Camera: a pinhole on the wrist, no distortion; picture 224 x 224 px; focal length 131.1 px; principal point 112.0 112.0 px. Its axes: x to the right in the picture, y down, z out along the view. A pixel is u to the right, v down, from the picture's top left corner.
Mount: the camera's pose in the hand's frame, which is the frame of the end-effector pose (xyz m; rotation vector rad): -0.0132 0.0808 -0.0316 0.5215 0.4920 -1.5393
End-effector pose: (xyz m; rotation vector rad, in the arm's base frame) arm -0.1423 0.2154 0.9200 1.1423 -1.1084 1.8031
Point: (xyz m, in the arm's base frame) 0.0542 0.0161 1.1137
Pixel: 109 149
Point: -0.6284 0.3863 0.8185
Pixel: behind the camera
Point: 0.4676 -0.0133 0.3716
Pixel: outside the picture
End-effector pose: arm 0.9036 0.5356 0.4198 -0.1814 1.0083 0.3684
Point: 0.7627 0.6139 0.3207
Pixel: behind the camera
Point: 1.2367 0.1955 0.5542
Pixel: 178 113
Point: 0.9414 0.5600 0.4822
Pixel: 108 98
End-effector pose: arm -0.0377 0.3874 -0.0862 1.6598 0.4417 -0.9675
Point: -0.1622 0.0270 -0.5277
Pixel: 110 201
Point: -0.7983 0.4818 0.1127
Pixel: outside the picture
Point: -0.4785 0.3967 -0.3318
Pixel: 198 101
